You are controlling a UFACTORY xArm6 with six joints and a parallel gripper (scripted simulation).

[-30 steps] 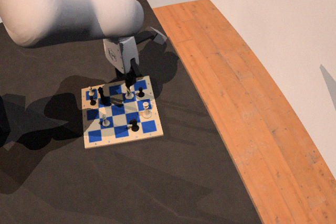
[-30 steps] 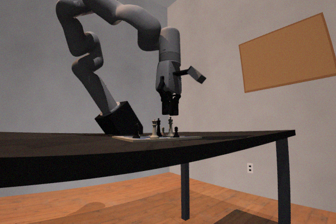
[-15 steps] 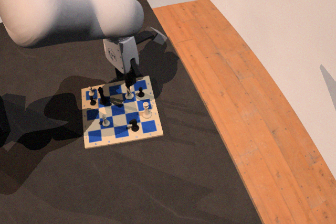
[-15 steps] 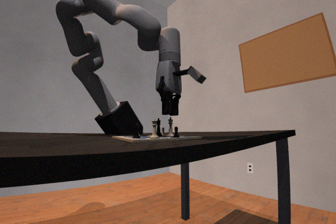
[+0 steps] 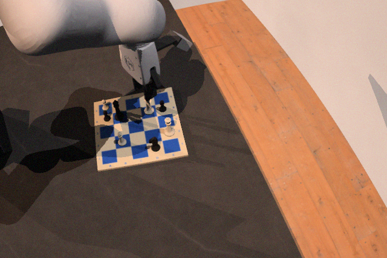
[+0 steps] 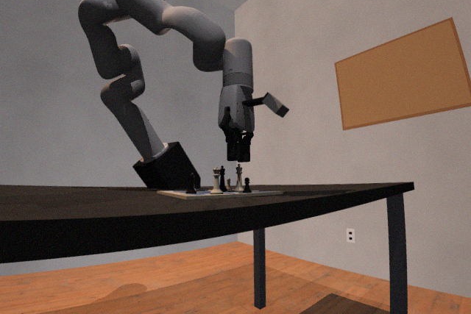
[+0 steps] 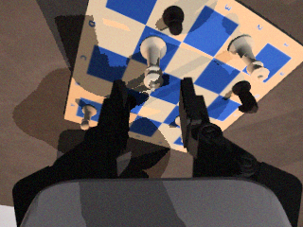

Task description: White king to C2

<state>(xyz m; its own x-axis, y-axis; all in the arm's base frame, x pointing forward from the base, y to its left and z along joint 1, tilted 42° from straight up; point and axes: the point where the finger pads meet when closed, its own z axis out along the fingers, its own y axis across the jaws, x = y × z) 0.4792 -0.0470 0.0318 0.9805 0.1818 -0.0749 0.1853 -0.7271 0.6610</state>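
My hand is 6 cm above the white king. Round my hand: white pawn: 10 cm behind, 7 cm to the left, 8 cm below; chessboard: 5 cm behind, 3 cm to the right, 9 cm below; white queen: 1 cm ahead, 9 cm to the right, 6 cm below.
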